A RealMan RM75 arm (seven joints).
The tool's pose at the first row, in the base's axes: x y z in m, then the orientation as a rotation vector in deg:
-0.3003, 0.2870, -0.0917, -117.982, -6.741, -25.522
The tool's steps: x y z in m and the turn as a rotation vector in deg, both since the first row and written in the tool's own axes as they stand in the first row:
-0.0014, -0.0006, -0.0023, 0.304, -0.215, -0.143
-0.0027, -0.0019, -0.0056, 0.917, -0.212, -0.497
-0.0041, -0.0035, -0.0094, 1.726, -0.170, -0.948
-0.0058, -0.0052, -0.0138, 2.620, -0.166, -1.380
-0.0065, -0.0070, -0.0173, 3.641, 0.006, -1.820
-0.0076, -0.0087, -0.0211, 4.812, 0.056, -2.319
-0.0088, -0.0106, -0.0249, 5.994, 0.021, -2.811
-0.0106, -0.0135, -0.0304, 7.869, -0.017, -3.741
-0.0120, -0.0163, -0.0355, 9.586, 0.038, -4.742
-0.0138, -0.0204, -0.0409, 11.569, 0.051, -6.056
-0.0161, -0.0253, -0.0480, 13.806, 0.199, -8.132
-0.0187, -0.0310, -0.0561, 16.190, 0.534, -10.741
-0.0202, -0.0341, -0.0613, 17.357, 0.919, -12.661
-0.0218, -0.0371, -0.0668, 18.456, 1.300, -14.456
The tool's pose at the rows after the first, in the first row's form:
-0.3024, 0.2855, -0.0907, -117.739, -7.079, -25.347
-0.3048, 0.2834, -0.0886, -117.145, -7.564, -25.480
-0.3075, 0.2811, -0.0861, -116.348, -8.162, -25.684
-0.3107, 0.2784, -0.0834, -115.475, -8.777, -25.822
-0.3127, 0.2764, -0.0806, -114.435, -9.321, -26.115
-0.3152, 0.2741, -0.0779, -113.275, -10.021, -26.295
-0.3178, 0.2720, -0.0751, -112.121, -10.761, -26.379
-0.3217, 0.2689, -0.0709, -110.280, -12.063, -26.614
-0.3251, 0.2661, -0.0668, -108.564, -13.341, -27.000
-0.3293, 0.2638, -0.0617, -106.577, -14.986, -27.476
-0.3346, 0.2604, -0.0553, -104.263, -17.332, -28.474
-0.3406, 0.2566, -0.0480, -101.694, -20.089, -29.911
-0.3442, 0.2539, -0.0437, -100.319, -21.933, -31.183
-0.3479, 0.2509, -0.0393, -98.997, -23.634, -32.379

